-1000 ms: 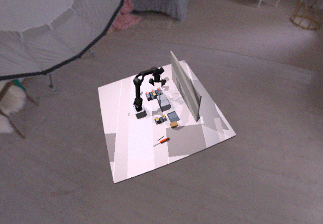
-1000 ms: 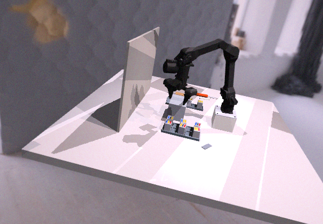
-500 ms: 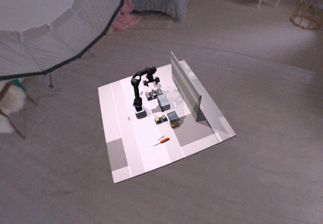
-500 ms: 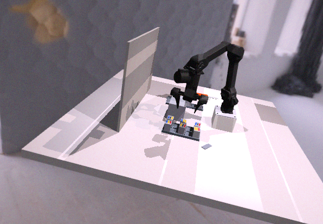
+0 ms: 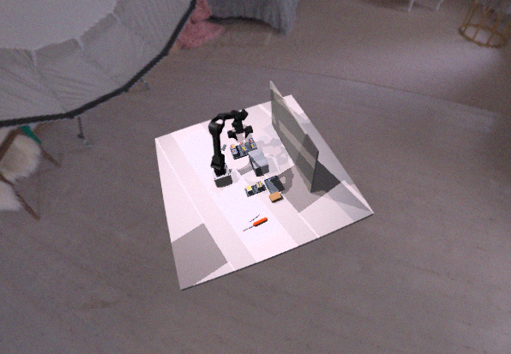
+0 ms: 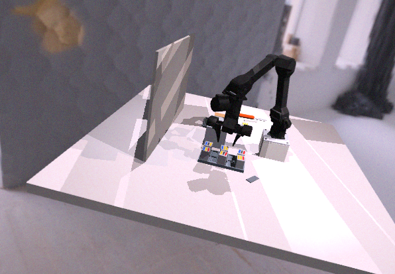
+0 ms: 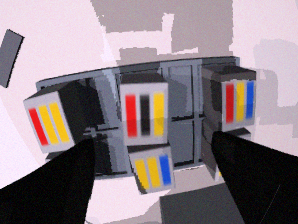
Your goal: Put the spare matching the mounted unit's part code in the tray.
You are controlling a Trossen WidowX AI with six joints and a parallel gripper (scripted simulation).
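Now: the dark spare block 6 cm below my gripper tip. Also, from my gripper tip: tall patterned panel: 27 cm ahead, 26 cm to the right, 13 cm above; rack: 10 cm behind, 39 cm to the right, 9 cm below; grey mounted unit: 3 cm ahead, 22 cm to the right, 5 cm below.
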